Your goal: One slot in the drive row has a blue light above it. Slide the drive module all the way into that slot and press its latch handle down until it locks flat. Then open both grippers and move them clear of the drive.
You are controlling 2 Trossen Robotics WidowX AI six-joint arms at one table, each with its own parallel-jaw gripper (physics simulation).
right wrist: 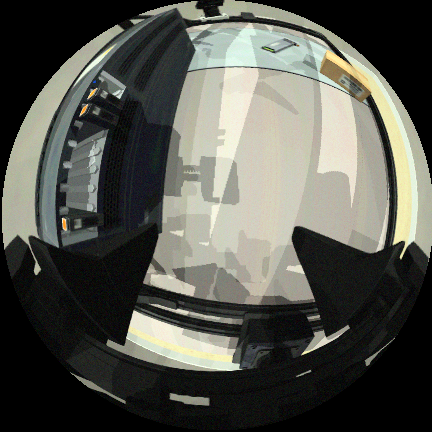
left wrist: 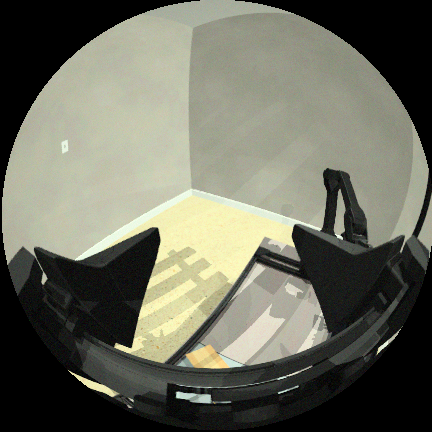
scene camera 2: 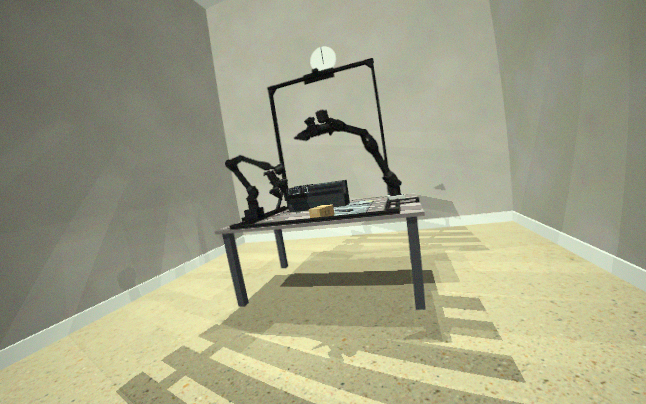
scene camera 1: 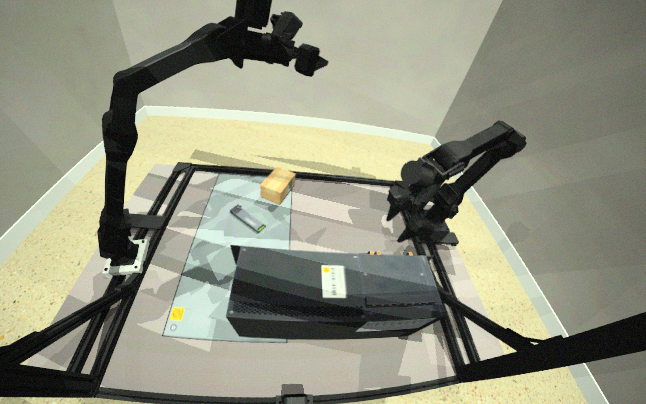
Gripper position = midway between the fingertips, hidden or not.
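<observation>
My left gripper point(scene camera 1: 316, 58) is open and holds nothing, and it also shows in the left wrist view point(left wrist: 228, 232). My right gripper point(scene camera 1: 392, 230) is open and holds nothing, and you'd see it in the right wrist view point(right wrist: 227, 231) too. There's a tan cardboard box point(scene camera 1: 275, 188) that rests on a pale glass mat point(scene camera 1: 198, 311), and the tan cardboard box also shows in the right wrist view point(right wrist: 332, 66).
</observation>
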